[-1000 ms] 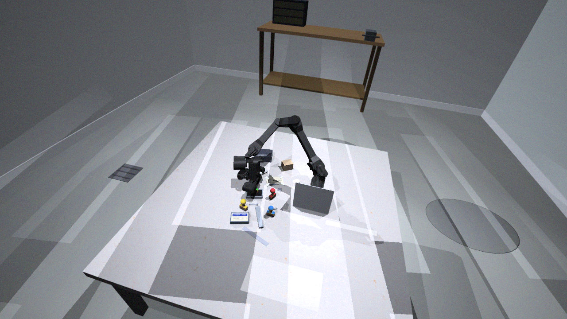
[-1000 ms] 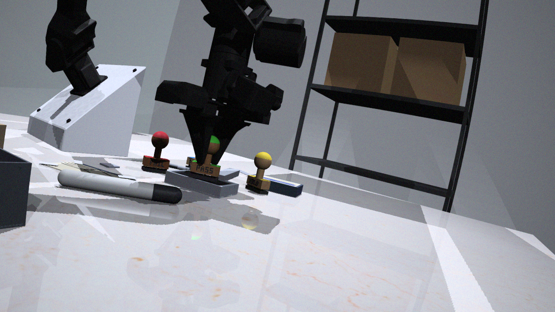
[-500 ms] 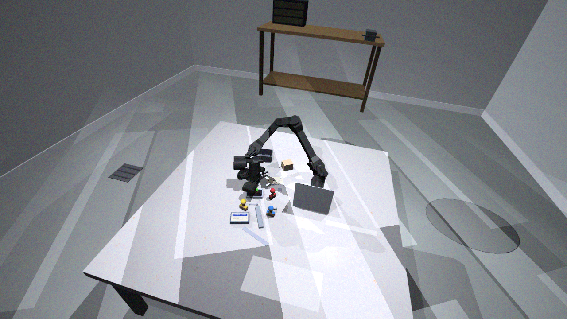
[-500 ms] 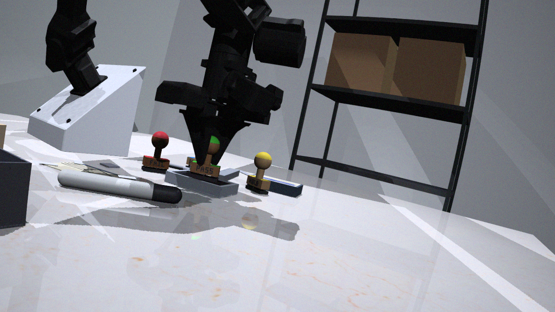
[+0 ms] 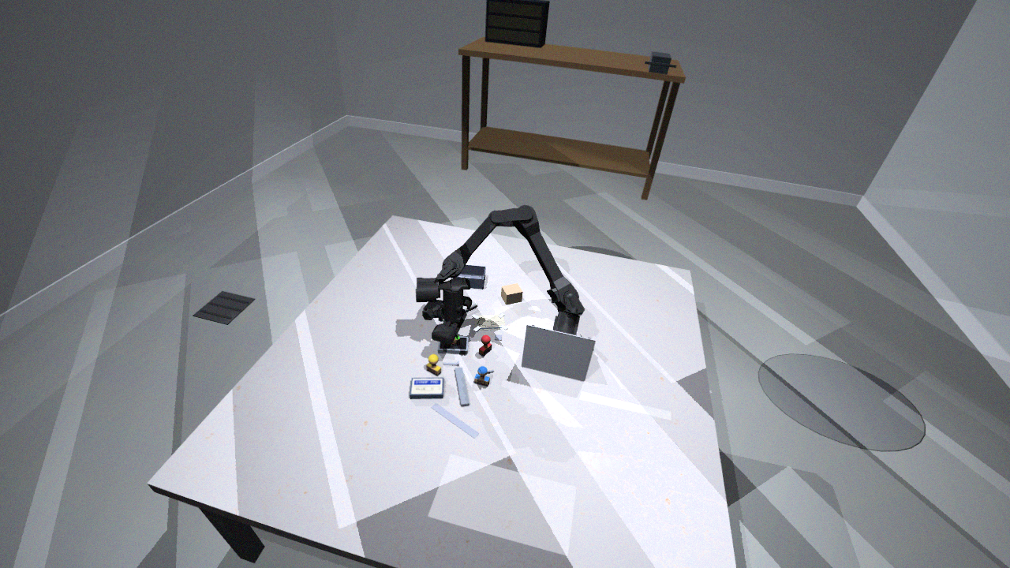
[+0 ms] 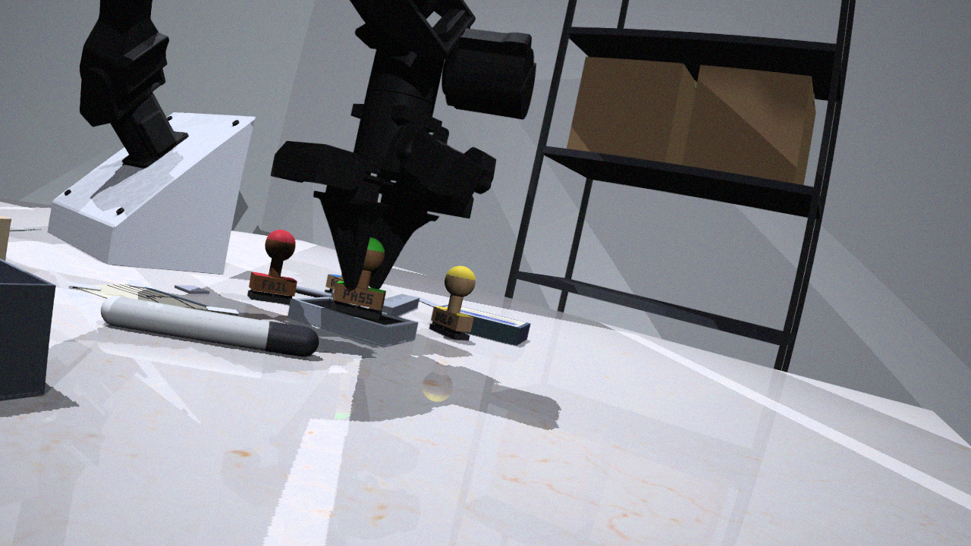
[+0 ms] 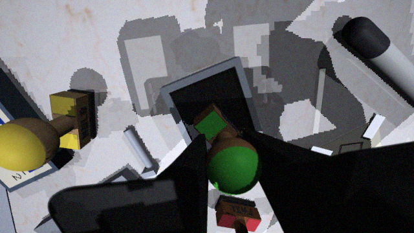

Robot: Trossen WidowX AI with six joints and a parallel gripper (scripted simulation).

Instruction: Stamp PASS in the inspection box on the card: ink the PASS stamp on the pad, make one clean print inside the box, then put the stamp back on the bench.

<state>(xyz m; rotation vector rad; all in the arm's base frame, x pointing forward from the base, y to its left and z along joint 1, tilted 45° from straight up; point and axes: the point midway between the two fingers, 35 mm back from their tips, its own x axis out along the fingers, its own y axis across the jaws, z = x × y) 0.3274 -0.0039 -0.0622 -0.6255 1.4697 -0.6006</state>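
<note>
Right now my gripper tip is right at the green stamp. From my gripper tip the other things lie so: yellow stamp 2 cm ahead, 11 cm to the left, 2 cm below; red stamp 10 cm behind, 1 cm to the right, 2 cm below; ink pad 3 cm below.
</note>
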